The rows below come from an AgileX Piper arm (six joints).
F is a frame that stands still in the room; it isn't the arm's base.
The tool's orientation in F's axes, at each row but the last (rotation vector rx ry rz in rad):
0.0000 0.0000 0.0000
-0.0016 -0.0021 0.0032
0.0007 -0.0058 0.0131
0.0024 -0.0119 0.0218
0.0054 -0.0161 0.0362
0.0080 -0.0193 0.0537
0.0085 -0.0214 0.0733
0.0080 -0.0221 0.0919
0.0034 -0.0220 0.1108
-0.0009 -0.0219 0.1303
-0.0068 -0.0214 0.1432
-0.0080 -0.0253 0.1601
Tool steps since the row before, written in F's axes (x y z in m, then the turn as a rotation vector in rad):
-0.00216 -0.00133 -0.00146 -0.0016 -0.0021 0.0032
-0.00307 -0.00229 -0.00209 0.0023 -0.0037 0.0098
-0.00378 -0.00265 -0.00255 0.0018 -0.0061 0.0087
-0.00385 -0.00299 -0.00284 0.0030 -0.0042 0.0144
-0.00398 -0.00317 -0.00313 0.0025 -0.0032 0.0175
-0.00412 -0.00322 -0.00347 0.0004 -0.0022 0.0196
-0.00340 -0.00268 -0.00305 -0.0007 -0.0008 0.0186
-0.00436 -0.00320 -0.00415 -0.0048 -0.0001 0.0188
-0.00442 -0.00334 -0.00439 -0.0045 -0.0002 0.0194
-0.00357 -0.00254 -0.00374 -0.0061 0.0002 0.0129
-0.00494 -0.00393 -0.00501 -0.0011 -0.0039 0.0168
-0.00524 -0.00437 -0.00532 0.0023 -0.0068 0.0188
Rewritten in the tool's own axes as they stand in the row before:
-0.00216 -0.00133 -0.00146 -0.0016 -0.0021 0.0032
-0.00308 -0.00228 -0.00209 0.0023 -0.0037 0.0098
-0.00383 -0.00260 -0.00253 0.0018 -0.0061 0.0087
-0.00395 -0.00291 -0.00279 0.0031 -0.0042 0.0144
-0.00414 -0.00304 -0.00305 0.0027 -0.0032 0.0175
-0.00435 -0.00302 -0.00336 0.0007 -0.0021 0.0196
-0.00365 -0.00245 -0.00295 -0.0004 -0.0006 0.0186
-0.00473 -0.00281 -0.00403 -0.0044 0.0005 0.0189
-0.00486 -0.00284 -0.00428 -0.0041 0.0003 0.0195
-0.00395 -0.00205 -0.00366 -0.0057 0.0010 0.0130
-0.00555 -0.00314 -0.00492 -0.0013 -0.0038 0.0168
-0.00600 -0.00343 -0.00521 0.0016 -0.0073 0.0187

